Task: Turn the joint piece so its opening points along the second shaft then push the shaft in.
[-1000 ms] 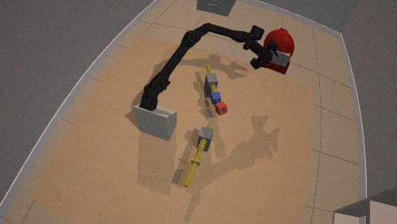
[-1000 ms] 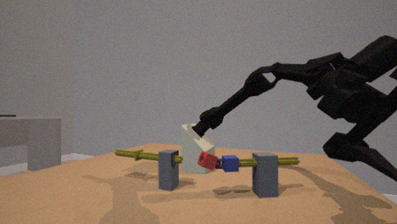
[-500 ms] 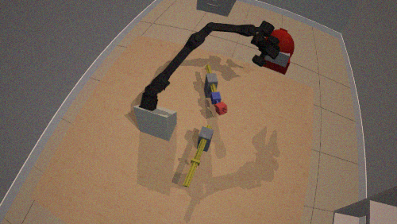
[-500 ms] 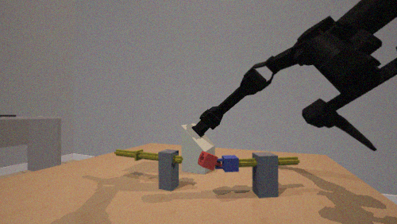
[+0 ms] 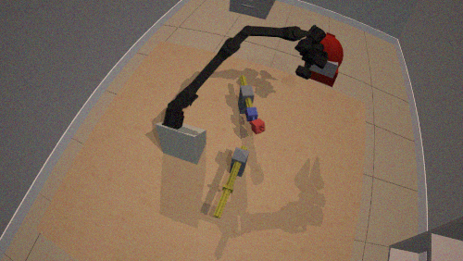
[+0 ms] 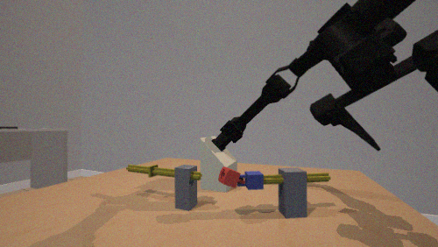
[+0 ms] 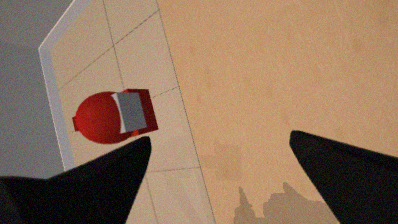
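Right now the red joint piece is 19 cm behind my gripper tip, 29 cm to the right of it and 12 cm below it.
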